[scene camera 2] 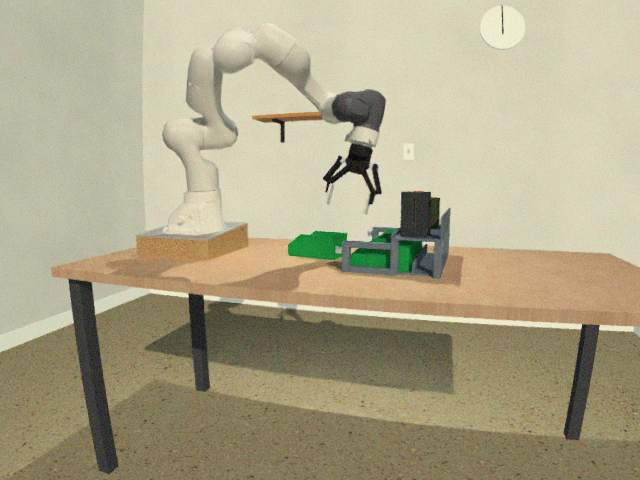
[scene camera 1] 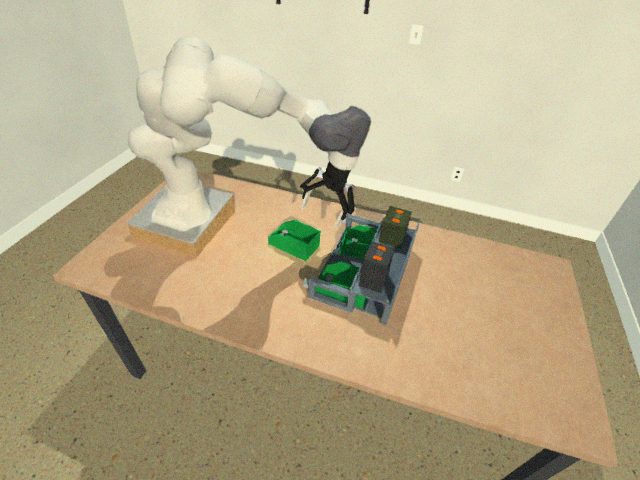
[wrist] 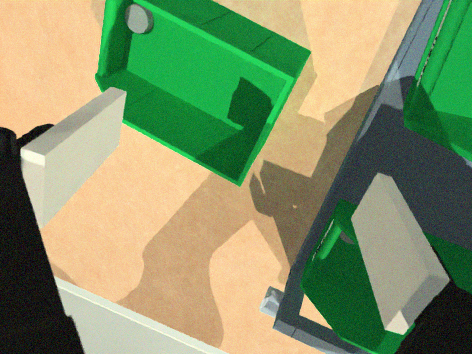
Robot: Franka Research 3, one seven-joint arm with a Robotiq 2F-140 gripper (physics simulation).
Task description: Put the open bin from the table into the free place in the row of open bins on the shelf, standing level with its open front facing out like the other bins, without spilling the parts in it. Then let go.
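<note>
The green open bin (scene camera 1: 295, 239) (scene camera 2: 317, 245) (wrist: 185, 70) stands upright on the table, left of the shelf, with a grey round part (wrist: 139, 19) inside. Its lower front seems to face the robot base's side. The blue-grey shelf (scene camera 1: 384, 311) (scene camera 2: 394, 256) (wrist: 380, 145) holds a near green bin (scene camera 1: 338, 273) (scene camera 2: 369, 258) (wrist: 332, 285) and a far green bin (scene camera 1: 361, 236) (wrist: 450, 90), with a gap between them. My gripper (scene camera 1: 322, 210) (scene camera 2: 348, 202) (wrist: 245, 158) is open and empty, high above the strip between the table bin and shelf. One finger partly hides the near shelf bin in the wrist view.
Two tall dark boxes, a near one (scene camera 1: 375, 271) (scene camera 2: 415, 214) and a far one (scene camera 1: 394, 229), stand on the shelf's upper level behind the green bins. The shelf has a raised end frame (scene camera 2: 368, 243). The robot base block (scene camera 1: 165, 238) (scene camera 2: 173, 248) is on the table's left.
</note>
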